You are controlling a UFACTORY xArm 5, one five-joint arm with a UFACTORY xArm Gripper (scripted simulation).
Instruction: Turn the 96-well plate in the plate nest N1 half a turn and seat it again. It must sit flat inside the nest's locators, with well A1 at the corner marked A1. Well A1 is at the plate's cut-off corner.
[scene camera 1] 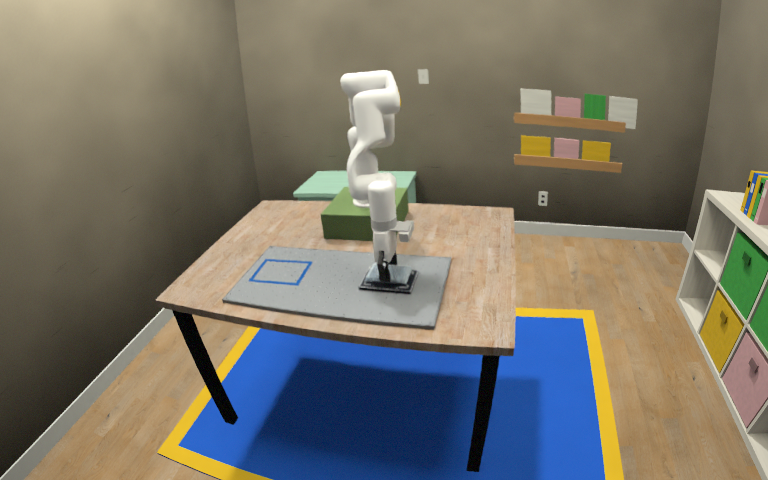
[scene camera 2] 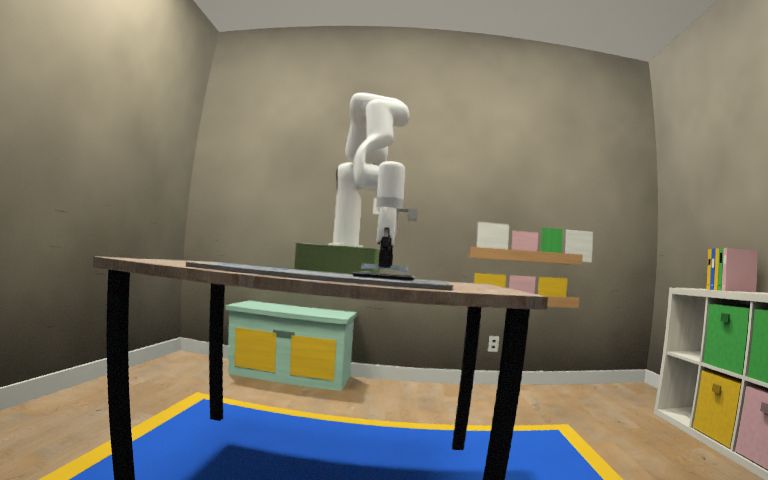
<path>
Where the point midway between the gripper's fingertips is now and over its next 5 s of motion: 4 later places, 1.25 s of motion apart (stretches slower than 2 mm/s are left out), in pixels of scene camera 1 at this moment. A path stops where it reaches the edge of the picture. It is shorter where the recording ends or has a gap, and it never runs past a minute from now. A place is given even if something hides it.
The gripper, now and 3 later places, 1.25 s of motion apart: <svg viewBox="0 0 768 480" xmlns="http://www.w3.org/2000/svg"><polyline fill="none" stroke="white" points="388,273 388,274 388,273 386,251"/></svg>
</path>
